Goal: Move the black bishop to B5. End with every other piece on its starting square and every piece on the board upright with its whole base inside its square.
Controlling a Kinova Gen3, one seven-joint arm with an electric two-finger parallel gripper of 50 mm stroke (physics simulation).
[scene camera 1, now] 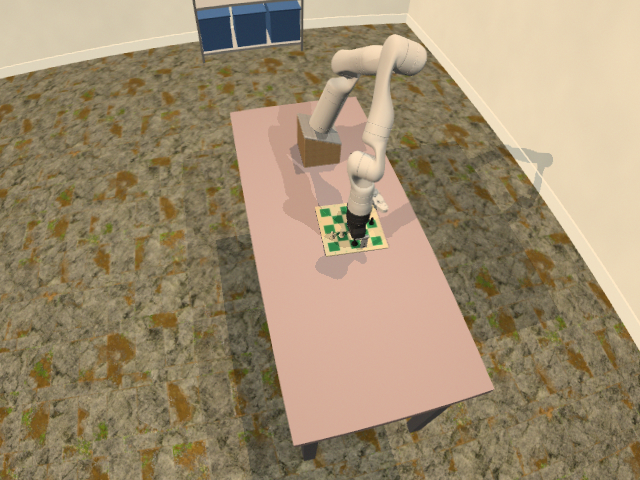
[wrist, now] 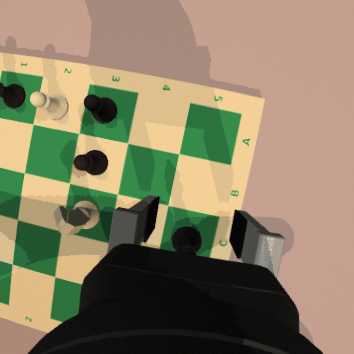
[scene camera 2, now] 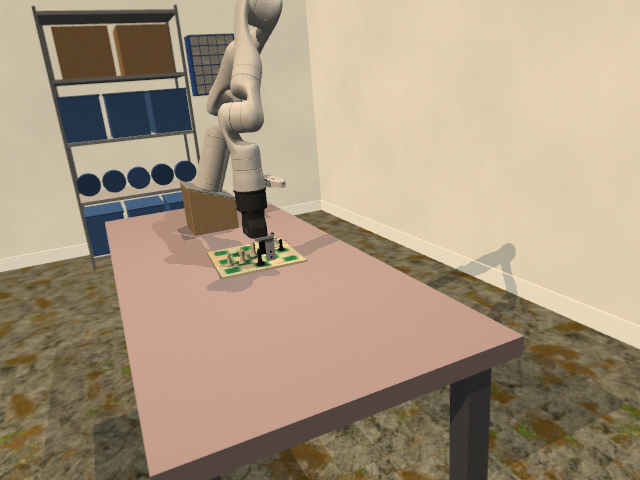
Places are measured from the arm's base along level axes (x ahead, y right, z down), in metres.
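Pixels of known places: gripper, fingertip midpoint: (scene camera 1: 360,240) (wrist: 194,218) (scene camera 2: 267,256); arm's base, origin of the base link: (scene camera 1: 319,126) (scene camera 2: 208,188).
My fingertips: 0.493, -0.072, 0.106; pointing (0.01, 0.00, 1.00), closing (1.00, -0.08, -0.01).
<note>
Ahead of a thing's pixels: the offset from my fingertips to its top centre, as dx, dy, dz. "pt": to the spot under its first point.
A black piece {+0.000, +0.020, -0.027} (scene camera 1: 354,242) (scene camera 2: 260,257) (wrist: 186,241), seemingly the black bishop, stands upright on green C5; the gripper body partly hides it in the wrist view, so its shape is hard to tell. My gripper (wrist: 194,218) is open and points down, low over the board {pt +0.022, -0.064, +0.017} (scene camera 1: 379,246) (scene camera 2: 299,259) (wrist: 253,112). In the wrist view one finger is on the row-4 side of this piece and the other beyond the row-5 edge, with the piece between them and not gripped. The cream square B5 {pt +0.003, -0.024, +0.017} (wrist: 205,182) holds no piece and has a shadow across it.
In the wrist view a white knight {-0.079, +0.020, -0.023} (wrist: 82,215) stands on C3, a black piece {-0.079, -0.019, -0.015} (wrist: 91,162) on B3, another black piece {-0.082, -0.058, -0.015} (wrist: 102,109) on A3, a white piece {-0.119, -0.053, -0.015} (wrist: 55,106) on A2 and a black piece {pt -0.151, -0.053, +0.010} (wrist: 14,96) on A1. More pale pieces stand toward the board's other side.
</note>
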